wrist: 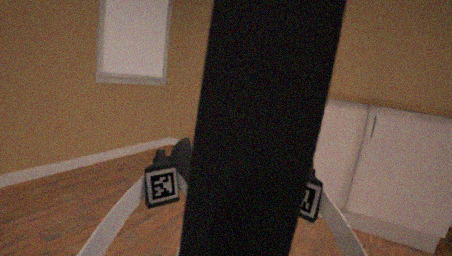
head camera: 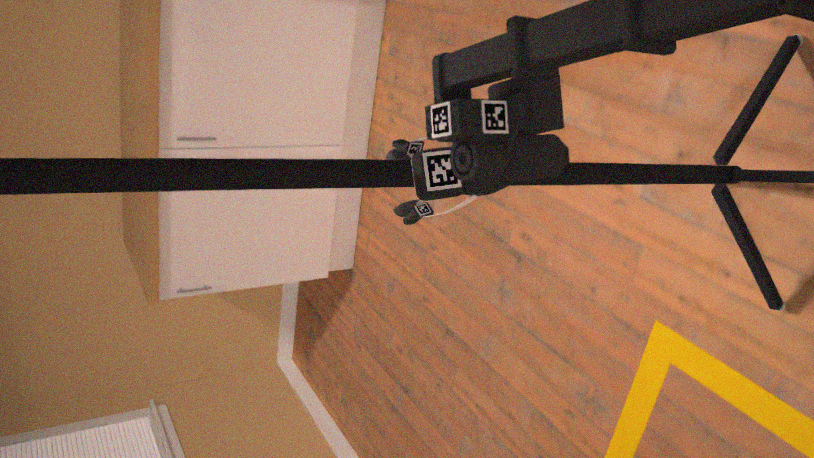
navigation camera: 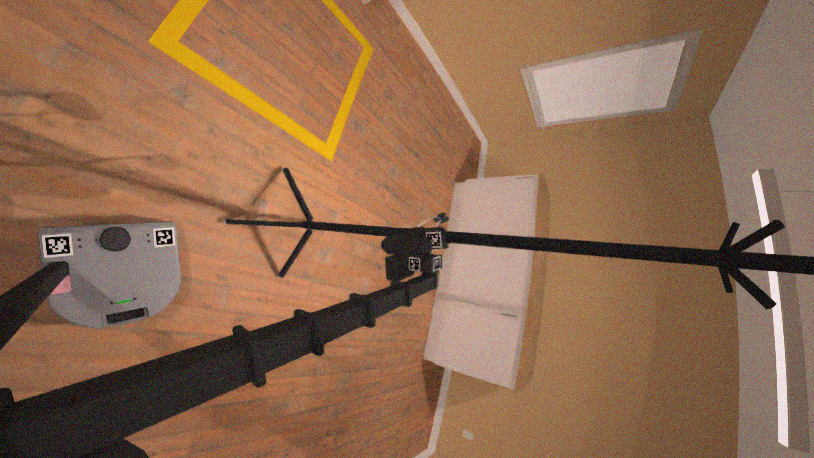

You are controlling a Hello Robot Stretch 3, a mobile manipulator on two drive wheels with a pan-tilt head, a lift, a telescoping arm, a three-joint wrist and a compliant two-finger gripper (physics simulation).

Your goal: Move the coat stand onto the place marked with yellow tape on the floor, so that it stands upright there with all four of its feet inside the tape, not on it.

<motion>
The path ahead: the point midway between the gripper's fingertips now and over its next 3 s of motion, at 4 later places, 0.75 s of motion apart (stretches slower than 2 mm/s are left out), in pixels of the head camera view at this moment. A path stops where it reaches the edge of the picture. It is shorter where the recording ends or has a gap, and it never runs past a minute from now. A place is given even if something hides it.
The gripper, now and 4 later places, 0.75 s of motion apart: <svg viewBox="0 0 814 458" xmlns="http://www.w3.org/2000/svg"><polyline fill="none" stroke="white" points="396,183 399,204 389,244 381,282 381,283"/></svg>
</motion>
